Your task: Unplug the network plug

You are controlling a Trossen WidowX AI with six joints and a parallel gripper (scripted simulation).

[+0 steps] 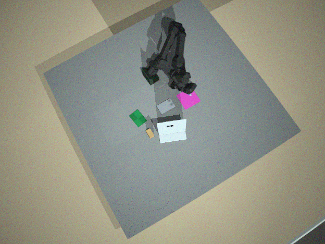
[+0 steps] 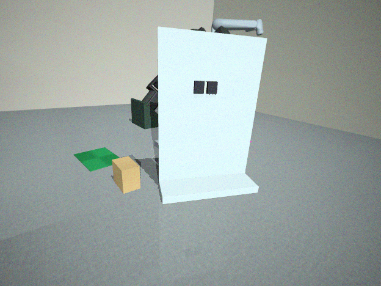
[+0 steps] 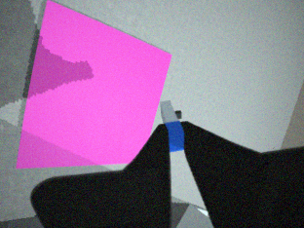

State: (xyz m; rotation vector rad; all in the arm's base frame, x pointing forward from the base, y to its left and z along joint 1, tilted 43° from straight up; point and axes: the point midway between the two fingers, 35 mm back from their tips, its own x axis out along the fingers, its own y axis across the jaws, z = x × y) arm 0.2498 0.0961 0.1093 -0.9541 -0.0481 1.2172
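Now: the magenta square 80 mm below my gripper tip. From my gripper tip the other things lie so: tan block 100 mm ahead, 340 mm to the right, 60 mm below; then panel 170 mm ahead, 220 mm to the right, 30 mm above; then network plug right at my gripper tip.
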